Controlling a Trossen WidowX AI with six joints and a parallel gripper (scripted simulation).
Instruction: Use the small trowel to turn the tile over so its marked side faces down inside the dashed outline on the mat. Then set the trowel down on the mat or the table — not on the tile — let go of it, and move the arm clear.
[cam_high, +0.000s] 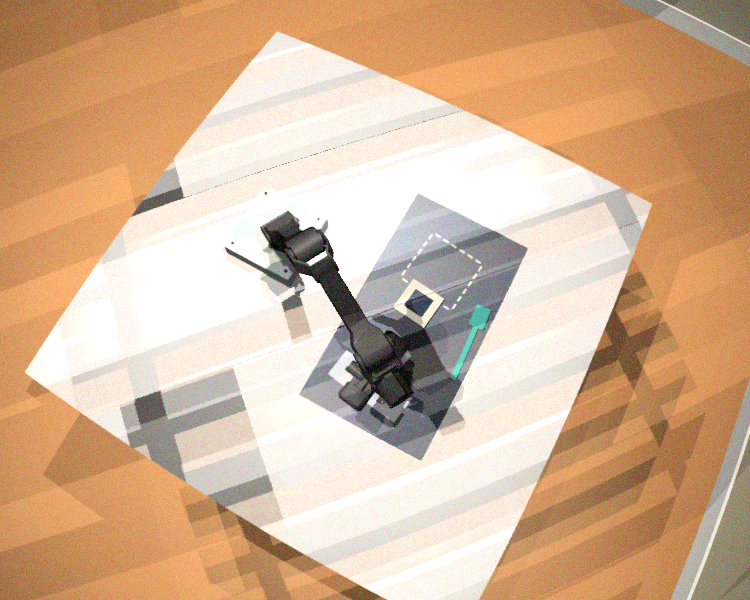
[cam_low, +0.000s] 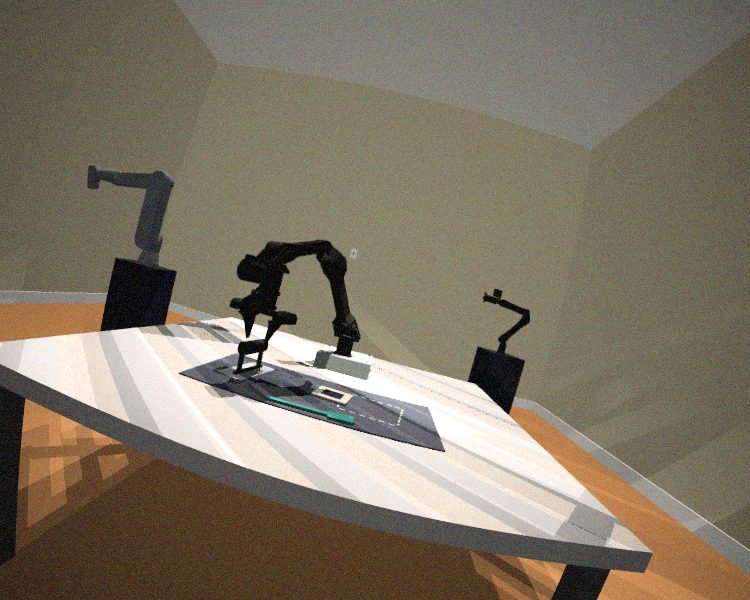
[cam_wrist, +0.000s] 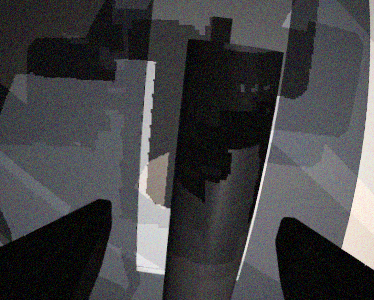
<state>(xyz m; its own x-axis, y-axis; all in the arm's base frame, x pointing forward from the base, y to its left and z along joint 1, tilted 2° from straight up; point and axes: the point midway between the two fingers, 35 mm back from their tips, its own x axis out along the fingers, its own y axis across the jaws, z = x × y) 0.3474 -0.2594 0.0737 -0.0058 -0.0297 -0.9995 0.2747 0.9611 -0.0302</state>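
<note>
My gripper tip is 5 cm above the black-handled tool and 3 cm past it. The rest, counted from my gripper tip: cream tile 24 cm to the left, 8 cm below, 3 cm ahead; dark mat 21 cm to the left, 11 cm below, 5 cm ahead; teal trowel 21 cm to the left, 19 cm ahead, 9 cm below.
</note>
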